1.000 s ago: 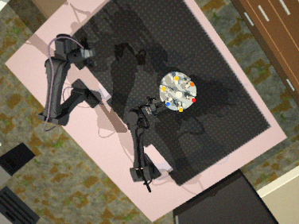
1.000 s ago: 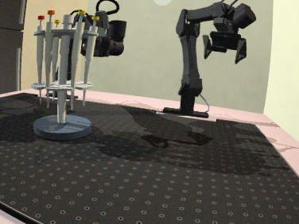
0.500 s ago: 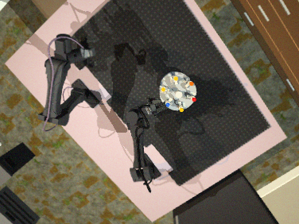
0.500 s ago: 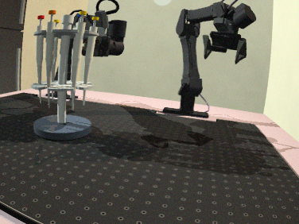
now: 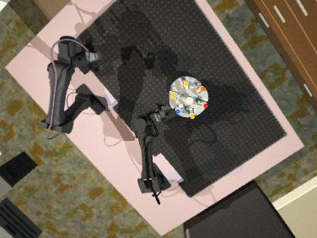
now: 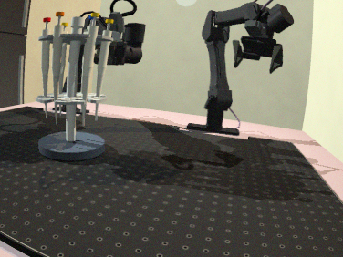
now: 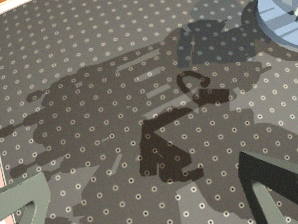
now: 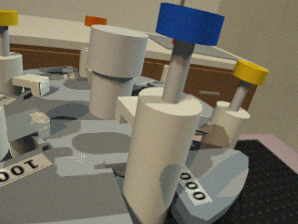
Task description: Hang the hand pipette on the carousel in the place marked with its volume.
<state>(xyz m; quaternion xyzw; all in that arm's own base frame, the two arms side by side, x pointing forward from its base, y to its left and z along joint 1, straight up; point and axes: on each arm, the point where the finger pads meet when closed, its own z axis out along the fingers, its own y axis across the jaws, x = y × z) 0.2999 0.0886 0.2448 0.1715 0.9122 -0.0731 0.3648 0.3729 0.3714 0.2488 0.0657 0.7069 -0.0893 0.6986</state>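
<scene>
My right hand is 1 cm short of the pipette and 2 cm above it.
</scene>
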